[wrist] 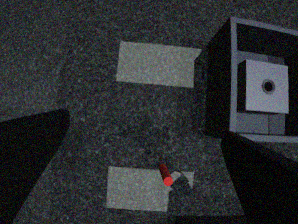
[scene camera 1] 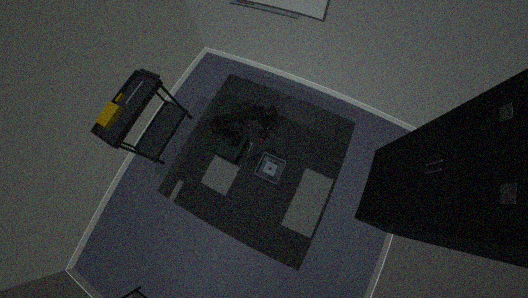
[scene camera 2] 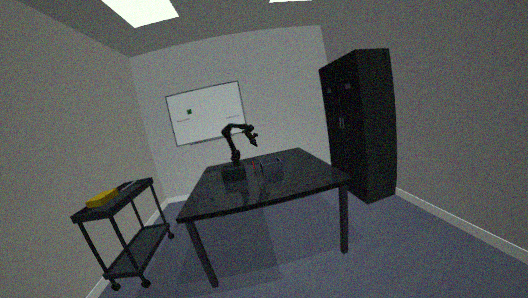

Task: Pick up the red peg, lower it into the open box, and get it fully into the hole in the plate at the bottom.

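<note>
Pale plate (wrist: 259,85); scene camera 2 does not show it, hidden by a grey box. My gripper (wrist: 147,128).
</note>
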